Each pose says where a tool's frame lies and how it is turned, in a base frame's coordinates. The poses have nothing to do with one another.
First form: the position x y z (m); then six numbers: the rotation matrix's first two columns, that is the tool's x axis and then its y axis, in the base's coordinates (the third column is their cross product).
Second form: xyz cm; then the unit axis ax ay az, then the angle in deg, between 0 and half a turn. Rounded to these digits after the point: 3 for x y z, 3 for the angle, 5 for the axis.
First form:
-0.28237 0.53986 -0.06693 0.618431 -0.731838 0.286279 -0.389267 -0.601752 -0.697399
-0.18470 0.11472 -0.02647 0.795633 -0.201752 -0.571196 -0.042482 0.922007 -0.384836
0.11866 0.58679 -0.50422 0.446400 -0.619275 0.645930 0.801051 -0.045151 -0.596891
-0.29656 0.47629 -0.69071 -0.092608 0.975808 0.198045 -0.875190 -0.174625 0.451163
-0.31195 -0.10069 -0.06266 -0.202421 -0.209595 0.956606 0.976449 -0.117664 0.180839
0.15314 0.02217 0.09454 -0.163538 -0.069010 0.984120 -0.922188 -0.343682 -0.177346
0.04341 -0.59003 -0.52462 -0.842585 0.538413 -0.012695 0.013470 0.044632 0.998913
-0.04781 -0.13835 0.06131 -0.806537 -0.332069 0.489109 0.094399 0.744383 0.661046
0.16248 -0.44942 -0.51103 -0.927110 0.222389 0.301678 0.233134 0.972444 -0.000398
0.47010 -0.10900 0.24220 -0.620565 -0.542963 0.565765 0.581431 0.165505 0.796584
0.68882 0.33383 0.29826 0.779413 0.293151 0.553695 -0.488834 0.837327 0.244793
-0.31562 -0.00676 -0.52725 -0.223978 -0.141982 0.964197 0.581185 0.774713 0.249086
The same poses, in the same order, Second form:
-28.237 53.986 -6.693 -0.88903 0.34641 -0.29939 145.102
-18.470 11.472 -2.647 -0.51638 0.84860 -0.11498 43.836
11.866 58.679 -50.422 -0.69169 -0.12380 -0.71151 93.521
-29.656 47.629 -69.071 0.29727 0.14120 0.94429 101.451
-31.195 -10.069 -6.266 -0.47132 -0.52628 -0.70774 123.080
15.314 2.217 9.454 0.58129 -0.48516 0.65324 139.229
4.341 -59.003 -52.462 0.20254 0.70907 0.67543 157.132
-4.781 -13.835 6.131 0.07061 -0.92694 -0.36852 144.646
16.248 -44.942 -51.103 -0.11739 -0.99292 -0.01793 162.561
47.010 -10.900 24.220 -0.01703 -0.69657 -0.71729 128.392
68.882 33.383 29.826 0.49885 -0.66788 0.55234 45.063
-31.562 -0.676 -52.725 -0.19063 -0.90699 -0.37555 105.672

